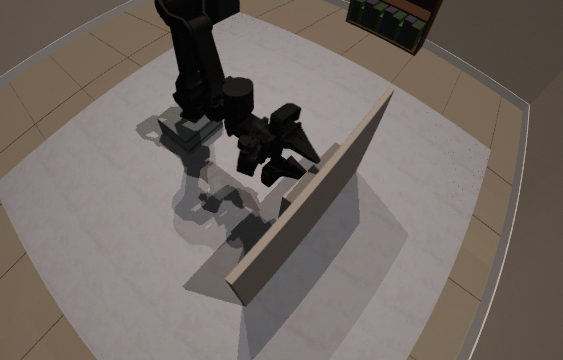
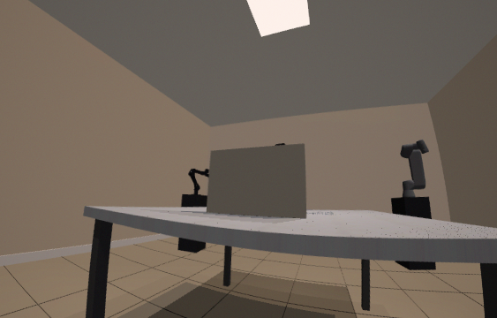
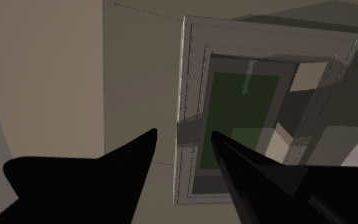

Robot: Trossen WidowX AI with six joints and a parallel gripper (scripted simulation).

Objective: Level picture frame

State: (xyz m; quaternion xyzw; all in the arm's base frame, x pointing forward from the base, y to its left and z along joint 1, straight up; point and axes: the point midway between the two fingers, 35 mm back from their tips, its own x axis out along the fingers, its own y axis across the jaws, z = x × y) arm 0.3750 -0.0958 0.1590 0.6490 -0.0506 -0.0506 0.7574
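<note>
Now: the picture frame 10 mm ahead of my gripper tip, 10 mm to the right of it and 60 mm below it. From my gripper tip the other things lie so: wall panel 20 mm ahead, 20 mm to the right, 70 mm below.
</note>
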